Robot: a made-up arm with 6 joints.
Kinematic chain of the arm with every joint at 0, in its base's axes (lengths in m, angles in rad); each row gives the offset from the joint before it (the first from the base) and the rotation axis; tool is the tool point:
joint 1: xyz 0 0 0.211 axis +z
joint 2: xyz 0 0 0 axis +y
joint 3: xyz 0 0 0.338 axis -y
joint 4: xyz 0 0 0 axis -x
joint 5: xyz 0.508 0 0 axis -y
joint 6: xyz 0 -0.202 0 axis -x
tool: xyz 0 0 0
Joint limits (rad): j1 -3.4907..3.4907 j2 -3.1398..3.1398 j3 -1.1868..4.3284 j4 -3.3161..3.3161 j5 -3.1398..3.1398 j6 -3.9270..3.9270
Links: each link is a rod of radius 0.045 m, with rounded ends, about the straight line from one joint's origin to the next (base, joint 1, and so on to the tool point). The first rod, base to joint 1, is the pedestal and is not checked.
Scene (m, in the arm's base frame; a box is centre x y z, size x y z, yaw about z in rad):
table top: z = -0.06
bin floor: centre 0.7 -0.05 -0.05 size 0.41 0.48 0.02 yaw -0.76
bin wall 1: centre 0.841 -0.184 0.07 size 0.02 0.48 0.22 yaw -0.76
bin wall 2: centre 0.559 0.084 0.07 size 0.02 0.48 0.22 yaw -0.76
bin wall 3: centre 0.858 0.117 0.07 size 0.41 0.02 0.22 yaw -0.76
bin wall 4: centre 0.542 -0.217 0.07 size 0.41 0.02 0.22 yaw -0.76
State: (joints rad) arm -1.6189 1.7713 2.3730 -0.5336 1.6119 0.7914
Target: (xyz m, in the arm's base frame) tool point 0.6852 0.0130 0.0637
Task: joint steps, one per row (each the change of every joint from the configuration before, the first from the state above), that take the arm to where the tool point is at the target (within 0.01 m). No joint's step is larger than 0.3 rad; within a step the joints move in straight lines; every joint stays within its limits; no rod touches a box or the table.
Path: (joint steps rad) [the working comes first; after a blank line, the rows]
Joints at the target: 0.1260 0.9217 0.5702 -1.1998 1.6119 0.7914
Straight joint move there: touches bin wall 1, bin wall 4.

1: 0.2494 -0.1745 -0.2629 -0.0948 0.0000 0.0000
2: 0.2494 -0.1745 -0.2629 -0.0948 0.0000 0.0000
3: 0.2494 -0.1745 -0.2629 -0.0947 0.0000 0.0000
4: 0.2493 -0.1745 -0.2628 -0.0948 0.0000 0.0000
5: 0.2494 -0.1745 -0.2629 -0.0948 0.0000 0.0000
6: 0.2494 -0.1745 -0.2629 -0.0948 0.0000 0.0000
7: 0.2494 -0.1744 -0.2629 -0.0948 0.0000 0.0000
8: -0.0004 0.1859 0.0187 -0.0013 0.0000 0.0000
9: -0.0004 0.1859 0.0187 -0.0014 0.0000 0.0000

